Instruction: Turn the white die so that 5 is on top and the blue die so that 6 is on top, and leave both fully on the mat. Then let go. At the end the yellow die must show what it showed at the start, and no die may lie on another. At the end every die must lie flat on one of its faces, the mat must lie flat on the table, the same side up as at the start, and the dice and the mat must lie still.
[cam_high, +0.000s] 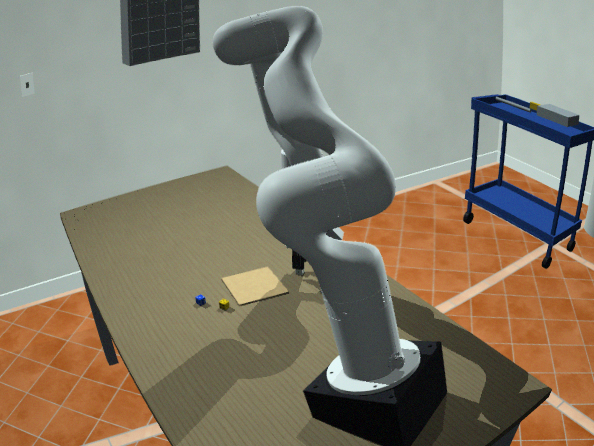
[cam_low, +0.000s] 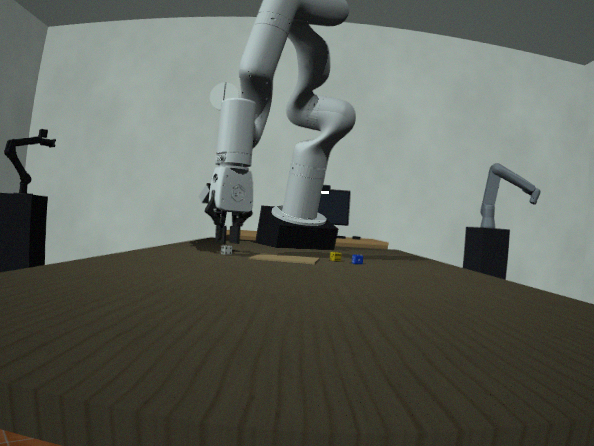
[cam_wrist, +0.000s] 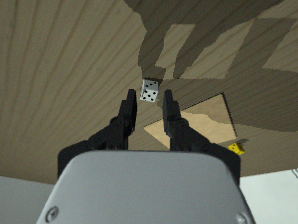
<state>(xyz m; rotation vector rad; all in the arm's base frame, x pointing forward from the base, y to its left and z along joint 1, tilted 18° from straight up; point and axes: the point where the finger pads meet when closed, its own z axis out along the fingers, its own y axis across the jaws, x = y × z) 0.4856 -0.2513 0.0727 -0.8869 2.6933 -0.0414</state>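
The white die lies 40 mm below my hand. From my hand the other things lie so: tan mat: 30 mm ahead, 130 mm to the left, 40 mm below; yellow die: 10 mm ahead, 260 mm to the left, 40 mm below; blue die: 60 mm ahead, 290 mm to the left, 40 mm below.
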